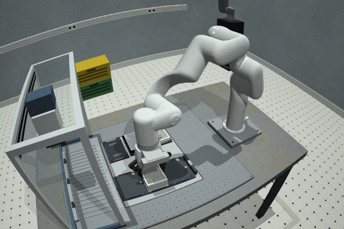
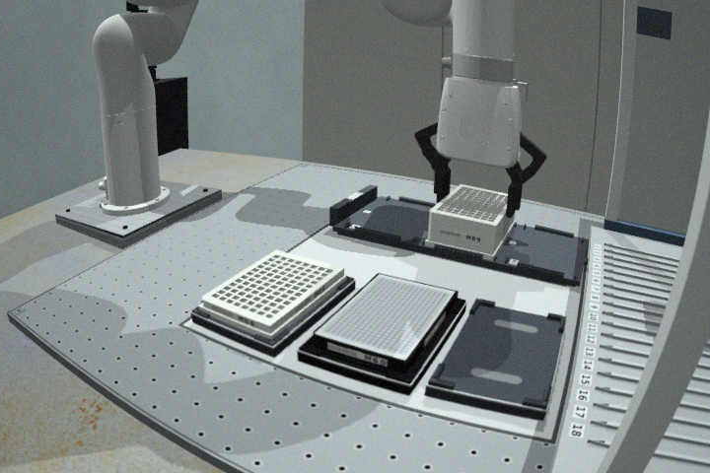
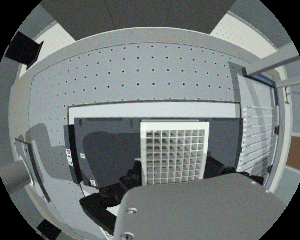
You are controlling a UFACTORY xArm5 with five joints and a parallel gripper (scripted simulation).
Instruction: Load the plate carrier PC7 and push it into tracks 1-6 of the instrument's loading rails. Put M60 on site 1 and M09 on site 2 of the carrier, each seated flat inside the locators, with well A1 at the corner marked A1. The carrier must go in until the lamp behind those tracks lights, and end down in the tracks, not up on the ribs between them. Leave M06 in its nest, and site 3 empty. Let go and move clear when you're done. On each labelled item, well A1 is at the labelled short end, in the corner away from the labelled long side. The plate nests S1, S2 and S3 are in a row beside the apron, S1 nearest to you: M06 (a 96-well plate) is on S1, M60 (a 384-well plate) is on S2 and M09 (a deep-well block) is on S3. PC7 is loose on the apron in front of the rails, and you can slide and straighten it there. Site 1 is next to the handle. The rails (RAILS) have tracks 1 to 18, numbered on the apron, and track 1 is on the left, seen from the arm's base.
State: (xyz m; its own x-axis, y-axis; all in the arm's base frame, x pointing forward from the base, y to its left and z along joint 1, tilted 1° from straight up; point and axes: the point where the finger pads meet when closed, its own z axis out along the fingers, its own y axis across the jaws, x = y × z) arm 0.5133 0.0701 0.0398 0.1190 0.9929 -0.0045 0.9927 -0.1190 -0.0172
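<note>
My hand is 4 cm above the plate carrier PC7 and 1 cm past it. Round my hand: 96-well plate M06 (23 cm to the right, 15 cm behind, 4 cm below); then plate nest S2 (24 cm to the right, 5 cm below, 3 cm behind); then plate nest S3 (24 cm to the right, 7 cm ahead, 5 cm below).
</note>
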